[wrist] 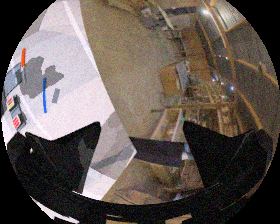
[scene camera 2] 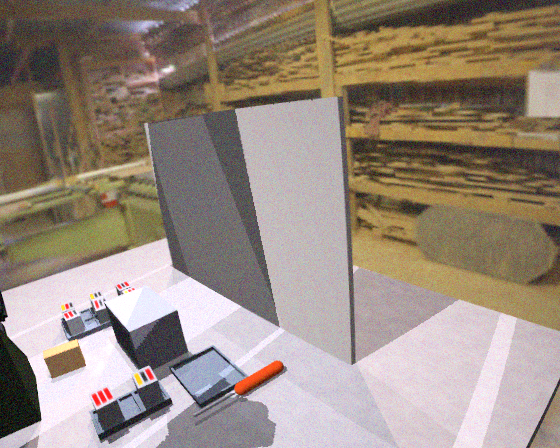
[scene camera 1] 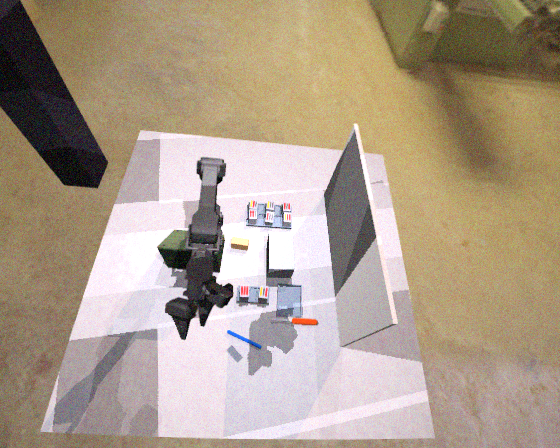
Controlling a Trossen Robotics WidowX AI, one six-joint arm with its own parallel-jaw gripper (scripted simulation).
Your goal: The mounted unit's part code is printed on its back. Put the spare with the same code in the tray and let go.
My gripper is open, with nothing in its grasp. Also in view: an orange-handled screwdriver, a tan block, a grey tray and a tall grey panel.
My gripper is seen too in the wrist view.
